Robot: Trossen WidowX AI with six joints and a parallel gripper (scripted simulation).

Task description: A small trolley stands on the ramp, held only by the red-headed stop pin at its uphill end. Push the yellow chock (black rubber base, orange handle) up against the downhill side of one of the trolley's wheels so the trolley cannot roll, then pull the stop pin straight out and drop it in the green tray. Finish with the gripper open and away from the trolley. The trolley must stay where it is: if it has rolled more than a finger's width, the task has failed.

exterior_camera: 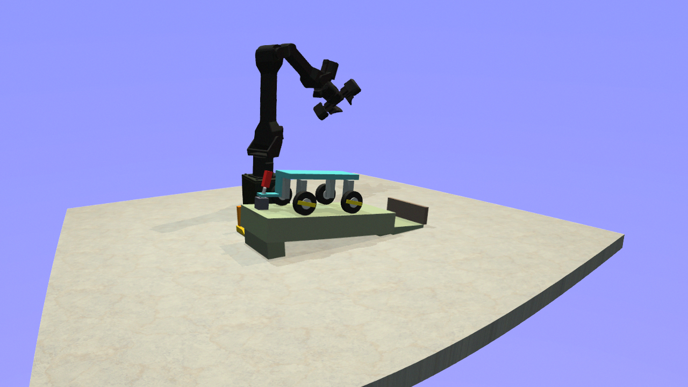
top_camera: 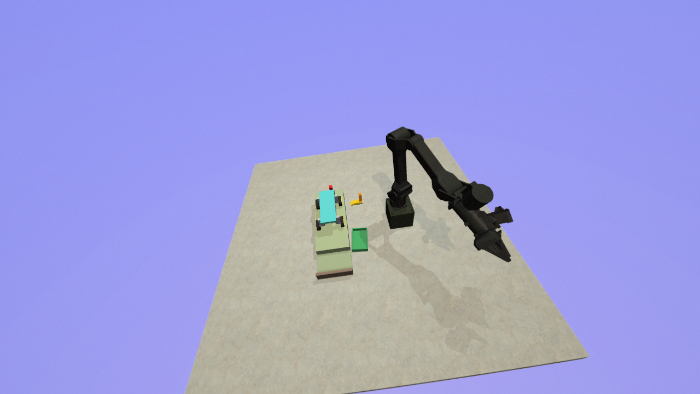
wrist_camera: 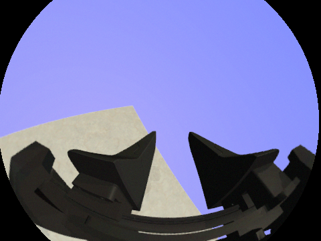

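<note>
Right now the yellow chock is 27 cm ahead of my gripper tip, 64 cm to the right of it and 28 cm below it. Also, from my gripper tip: trolley: 43 cm ahead, 54 cm to the right, 19 cm below; green tray: 33 cm ahead, 40 cm to the right, 31 cm below; brown stop board: 48 cm ahead, 27 cm to the right, 27 cm below.
</note>
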